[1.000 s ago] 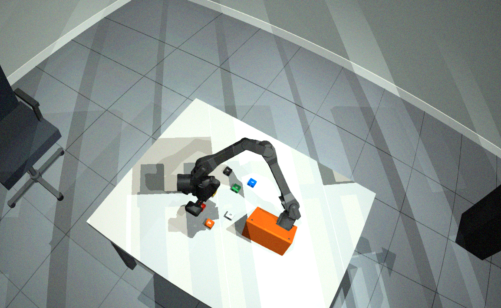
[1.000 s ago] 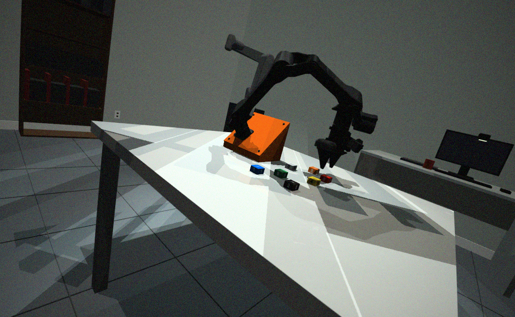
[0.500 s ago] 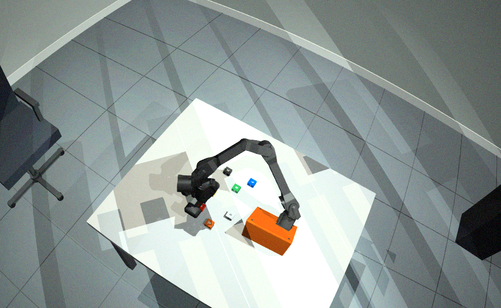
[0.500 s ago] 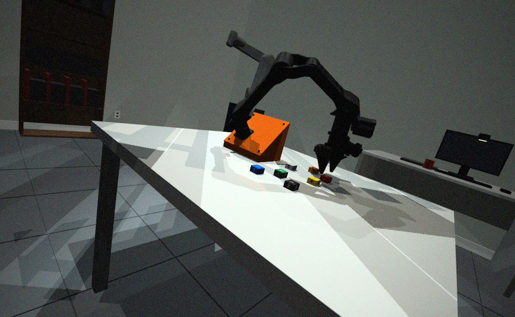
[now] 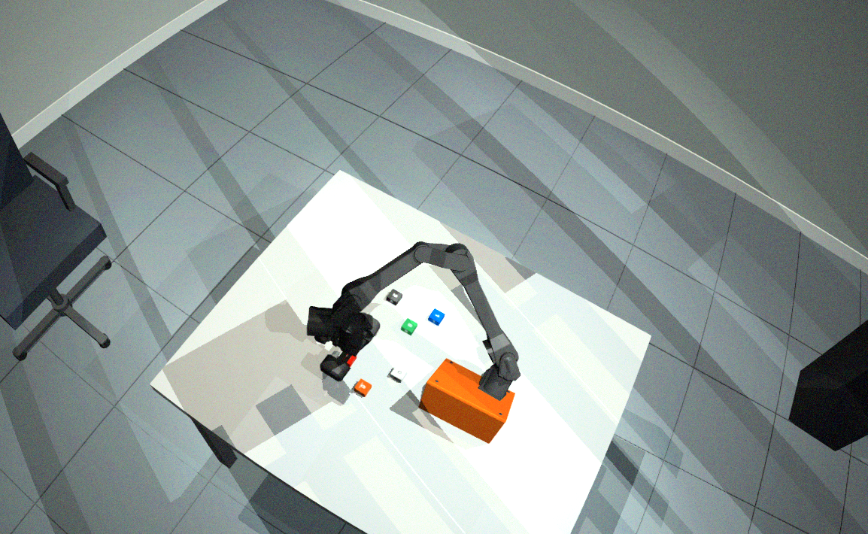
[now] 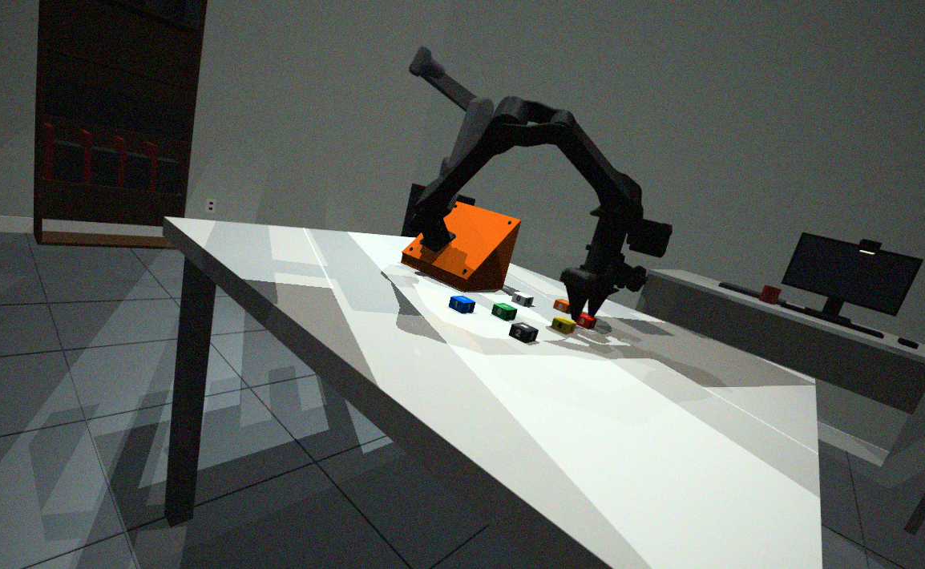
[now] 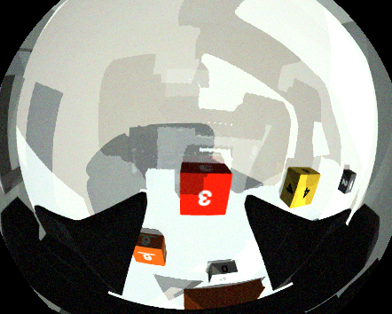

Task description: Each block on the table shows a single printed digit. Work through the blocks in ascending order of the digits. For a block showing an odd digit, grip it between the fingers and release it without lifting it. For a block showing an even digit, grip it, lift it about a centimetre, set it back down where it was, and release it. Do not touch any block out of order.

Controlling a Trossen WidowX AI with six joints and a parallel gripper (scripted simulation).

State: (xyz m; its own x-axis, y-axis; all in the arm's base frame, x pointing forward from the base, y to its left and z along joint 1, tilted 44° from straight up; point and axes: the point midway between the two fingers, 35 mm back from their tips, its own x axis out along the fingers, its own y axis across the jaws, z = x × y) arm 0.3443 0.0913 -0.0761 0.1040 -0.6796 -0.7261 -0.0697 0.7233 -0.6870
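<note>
My gripper tip is 1 cm short of the red block marked 3. Also, from my gripper tip: white block marked 0: 12 cm behind, 5 cm to the right; yellow block: 1 cm ahead, 10 cm to the right; orange block: 7 cm behind, 4 cm to the left.
</note>
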